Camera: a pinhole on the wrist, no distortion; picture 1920 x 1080 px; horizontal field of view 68.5 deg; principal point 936.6 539.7 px. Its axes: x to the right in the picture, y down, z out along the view. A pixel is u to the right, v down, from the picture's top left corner.
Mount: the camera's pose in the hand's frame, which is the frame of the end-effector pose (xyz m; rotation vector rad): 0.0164 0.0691 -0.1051 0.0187 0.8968 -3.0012
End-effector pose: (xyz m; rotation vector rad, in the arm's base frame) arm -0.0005 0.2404 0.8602 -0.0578 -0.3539 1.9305
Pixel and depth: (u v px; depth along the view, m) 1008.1 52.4 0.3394
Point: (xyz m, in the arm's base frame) -0.0314 0.1892 1.0963
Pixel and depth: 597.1 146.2 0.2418
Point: -0.0495 0.2789 0.9998
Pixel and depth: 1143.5 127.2 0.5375
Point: 0.0226 0.1156 1.2869
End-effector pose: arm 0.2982 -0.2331 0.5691 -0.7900 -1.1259 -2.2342
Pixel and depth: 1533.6 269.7 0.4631
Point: 0.4407 0.1318 0.5410
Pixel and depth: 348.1 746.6 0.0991
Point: 0.2522 -0.2695 0.5956
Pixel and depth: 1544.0 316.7 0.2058
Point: 0.3612 -0.1412 0.5491
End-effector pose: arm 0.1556 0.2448 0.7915 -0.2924 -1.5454 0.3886
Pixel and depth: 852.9 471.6 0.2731
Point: 0.0288 0.1866 0.8495
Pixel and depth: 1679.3 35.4 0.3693
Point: -0.1131 0.1297 0.6387
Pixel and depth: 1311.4 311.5 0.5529
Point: -0.2363 0.0182 0.7395
